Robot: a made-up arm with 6 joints.
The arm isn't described. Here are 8 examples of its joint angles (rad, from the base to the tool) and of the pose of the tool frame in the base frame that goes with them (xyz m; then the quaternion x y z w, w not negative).
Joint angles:
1: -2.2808 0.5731 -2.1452 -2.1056 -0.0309 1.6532
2: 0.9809 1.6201 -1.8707 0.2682 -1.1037 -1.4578
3: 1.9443 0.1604 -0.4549 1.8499 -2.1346 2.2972
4: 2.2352 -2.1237 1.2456 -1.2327 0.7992 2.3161
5: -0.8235 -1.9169 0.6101 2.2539 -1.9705 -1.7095
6: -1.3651 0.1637 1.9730 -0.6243 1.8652 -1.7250
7: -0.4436 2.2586 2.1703 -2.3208 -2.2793 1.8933
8: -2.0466 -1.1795 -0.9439 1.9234 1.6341 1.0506
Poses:
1: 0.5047 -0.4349 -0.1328 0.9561 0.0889 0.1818 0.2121
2: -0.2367 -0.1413 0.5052 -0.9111 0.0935 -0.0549 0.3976
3: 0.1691 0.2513 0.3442 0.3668 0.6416 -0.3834 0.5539
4: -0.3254 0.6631 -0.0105 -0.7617 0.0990 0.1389 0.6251
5: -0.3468 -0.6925 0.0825 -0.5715 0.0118 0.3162 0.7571
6: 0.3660 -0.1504 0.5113 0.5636 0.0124 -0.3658 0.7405
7: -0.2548 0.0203 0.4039 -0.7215 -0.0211 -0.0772 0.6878
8: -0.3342 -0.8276 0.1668 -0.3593 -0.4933 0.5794 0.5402
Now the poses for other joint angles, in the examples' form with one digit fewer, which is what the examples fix.
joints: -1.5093 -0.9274 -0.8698 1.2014 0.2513 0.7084
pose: -0.249 -0.293 -0.405 -0.453 -0.512 -0.234 0.692
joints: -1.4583 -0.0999 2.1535 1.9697 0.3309 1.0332
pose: 0.576 -0.595 0.789 0.227 0.490 -0.213 0.814
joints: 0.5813 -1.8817 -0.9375 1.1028 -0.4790 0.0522
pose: 0.105 0.606 0.164 -0.019 0.632 -0.578 0.516
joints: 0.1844 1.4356 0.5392 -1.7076 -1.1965 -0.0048
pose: 0.591 -0.158 -0.337 -0.217 -0.794 -0.556 0.113
